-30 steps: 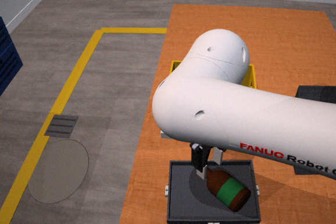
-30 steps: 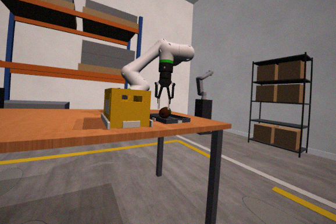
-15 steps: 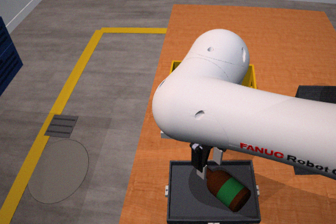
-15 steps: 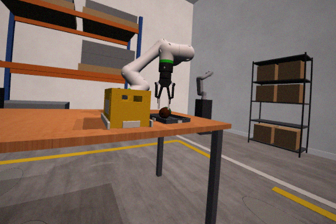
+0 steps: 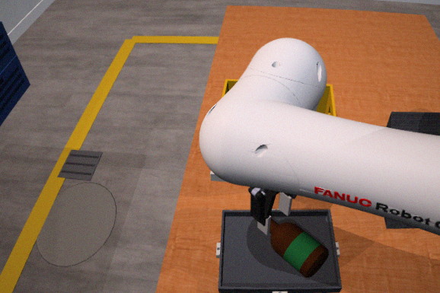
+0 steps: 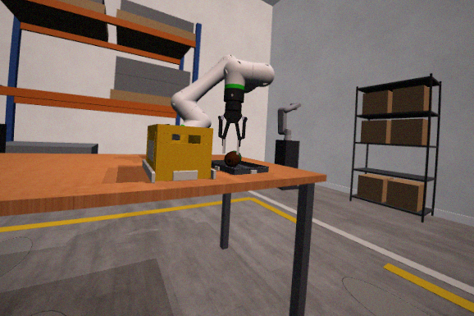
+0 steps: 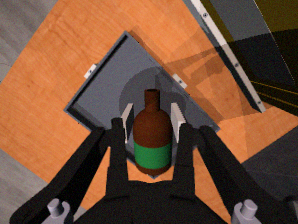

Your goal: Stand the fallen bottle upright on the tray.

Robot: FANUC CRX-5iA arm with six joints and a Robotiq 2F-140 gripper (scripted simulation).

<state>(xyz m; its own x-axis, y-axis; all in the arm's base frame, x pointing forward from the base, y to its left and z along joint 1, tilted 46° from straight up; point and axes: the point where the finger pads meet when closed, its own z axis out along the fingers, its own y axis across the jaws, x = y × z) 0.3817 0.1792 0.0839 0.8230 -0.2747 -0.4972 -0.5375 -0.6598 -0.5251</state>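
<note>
My gripper is now 40 mm past the bottle, 30 mm to the right of it and 60 mm above it. Also, from my hand: yellow crate (30 mm ahead, 250 mm to the right, 20 mm below); then tray (20 mm behind, 40 mm to the left, 90 mm below).
</note>
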